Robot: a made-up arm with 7 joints.
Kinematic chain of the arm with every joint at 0, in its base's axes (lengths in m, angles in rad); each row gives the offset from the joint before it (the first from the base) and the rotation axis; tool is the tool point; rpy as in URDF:
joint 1: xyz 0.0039 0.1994 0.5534 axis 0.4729 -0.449 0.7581
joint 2: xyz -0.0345 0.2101 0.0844 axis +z
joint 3: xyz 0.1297 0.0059 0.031 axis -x
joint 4: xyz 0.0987 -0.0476 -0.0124 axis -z
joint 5: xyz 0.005 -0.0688 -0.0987 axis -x
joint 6: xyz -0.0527 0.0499 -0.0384 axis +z
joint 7: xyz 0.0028 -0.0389 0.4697 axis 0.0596 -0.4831 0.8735
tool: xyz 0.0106 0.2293 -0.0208 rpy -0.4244 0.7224 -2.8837
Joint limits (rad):
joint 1: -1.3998..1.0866
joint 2: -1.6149..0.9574
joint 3: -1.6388..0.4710
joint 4: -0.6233..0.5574
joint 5: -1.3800..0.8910
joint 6: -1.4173..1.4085
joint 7: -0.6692..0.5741
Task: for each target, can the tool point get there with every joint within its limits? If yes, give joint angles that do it. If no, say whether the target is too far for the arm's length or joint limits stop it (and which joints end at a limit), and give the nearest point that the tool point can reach.
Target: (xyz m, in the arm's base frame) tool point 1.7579 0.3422 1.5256
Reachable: no: too far | nearest point 0.6894 0.3643 0.8223 | short by 1.279 m
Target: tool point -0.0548 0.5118 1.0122
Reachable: yes | joints 0.6291 -0.2770 0.0280 0.2943 0.2672 0.5965 -0.2274
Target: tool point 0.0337 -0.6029 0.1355
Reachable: no: joint limits stop it (at a limit: joint 1, joint 4, joint 5, joint 6) | nearest point 0.1007 -0.3336 0.2504 | short by 0.300 m
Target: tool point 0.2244 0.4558 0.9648
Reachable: yes | joints -0.0724 0.4416 -1.2568 0.2504 0.4206 0.5648 -0.3073
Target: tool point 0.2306 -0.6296 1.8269
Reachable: no: too far | nearest point 0.1327 -0.0573 1.0715 | short by 0.953 m
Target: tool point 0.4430 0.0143 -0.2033
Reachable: no: joint limits stop it (at a limit: joint 2, joint 4, joint 5, joint 6) | nearest point 0.3845 0.0429 -0.1274 | short by 0.100 m
